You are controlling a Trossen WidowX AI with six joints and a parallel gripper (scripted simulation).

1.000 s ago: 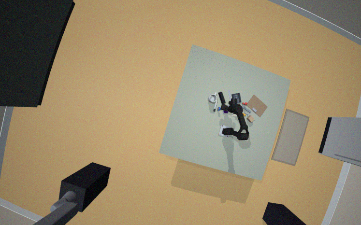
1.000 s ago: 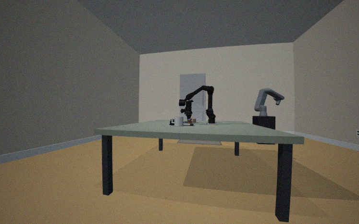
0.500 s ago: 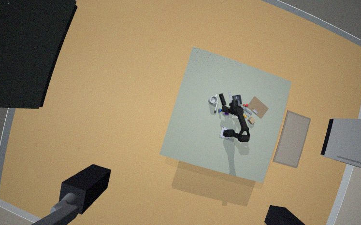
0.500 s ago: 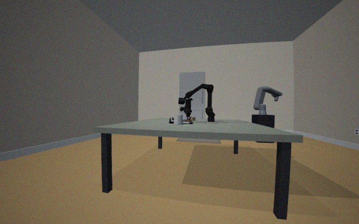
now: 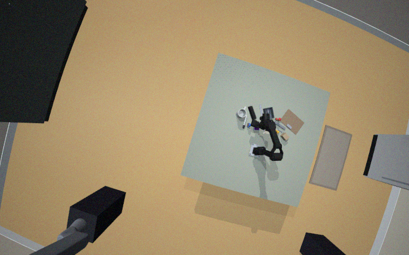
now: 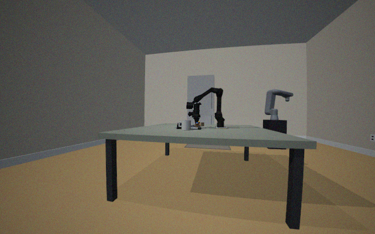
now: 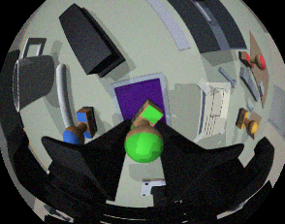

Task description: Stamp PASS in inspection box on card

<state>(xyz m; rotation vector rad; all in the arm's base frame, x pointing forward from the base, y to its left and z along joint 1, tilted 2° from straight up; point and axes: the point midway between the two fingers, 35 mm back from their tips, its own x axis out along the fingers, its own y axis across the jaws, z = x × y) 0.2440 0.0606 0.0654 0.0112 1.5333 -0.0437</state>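
Right now my gripper tip is right at the green-knobbed stamp. From my gripper tip the other things lie so: white card: 12 cm to the right, 4 cm below; then blue-knobbed stamp: 8 cm to the left, 2 cm below, 2 cm behind; then purple ink pad: 3 cm below.
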